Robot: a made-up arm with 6 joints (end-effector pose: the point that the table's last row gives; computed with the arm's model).
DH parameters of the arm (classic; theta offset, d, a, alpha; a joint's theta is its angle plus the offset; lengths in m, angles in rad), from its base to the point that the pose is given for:
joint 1: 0 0.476 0 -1.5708
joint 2: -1.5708 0 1.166 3.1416
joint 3: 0 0 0 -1.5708
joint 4: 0 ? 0 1.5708
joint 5: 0 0.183 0 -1.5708
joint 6: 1.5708 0 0 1.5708
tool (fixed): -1.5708 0 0 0
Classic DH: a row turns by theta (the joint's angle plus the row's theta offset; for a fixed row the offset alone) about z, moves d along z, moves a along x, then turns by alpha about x.
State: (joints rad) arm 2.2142 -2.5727 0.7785 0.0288 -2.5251 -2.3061
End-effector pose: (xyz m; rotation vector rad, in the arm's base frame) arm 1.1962 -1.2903 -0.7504 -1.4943 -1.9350 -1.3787
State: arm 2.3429 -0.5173 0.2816 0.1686 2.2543 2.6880
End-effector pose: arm -0.0117 0.2706 2.3335 0.4915 -0.3372 -0.8800
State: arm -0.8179 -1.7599 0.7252 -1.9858 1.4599 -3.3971
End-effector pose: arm -1.2811 1.4751 1.0901 0.2268 -1.3622 -1.6887
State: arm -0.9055 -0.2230 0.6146 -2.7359 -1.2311 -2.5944
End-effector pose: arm 0.4805 -0.3400 2.4178 -1.7284 -1.5804 -0.9490
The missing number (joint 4, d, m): -1.148
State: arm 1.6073 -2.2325 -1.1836 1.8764 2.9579 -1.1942
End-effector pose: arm -0.0368 -0.5006 0.8417 0.7305 1.0075 -1.4752
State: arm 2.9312 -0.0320 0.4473 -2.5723 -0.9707 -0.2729
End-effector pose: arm -1.0364 0.0637 2.0833 0.1734 -1.7639 -0.5481
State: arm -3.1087 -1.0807 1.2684 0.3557 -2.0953 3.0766
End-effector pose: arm 1.8735 0.2333 1.7976 -0.3509 -2.8364 0.4105
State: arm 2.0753 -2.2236 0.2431 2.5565 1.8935 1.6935
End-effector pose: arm 0.7780 -1.7245 0.4061 0.8466 1.1660 2.5681
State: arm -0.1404 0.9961 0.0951 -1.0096 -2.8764 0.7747
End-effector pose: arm 1.5409 -0.3161 0.1137 -1.1570 -1.7436 -2.0551
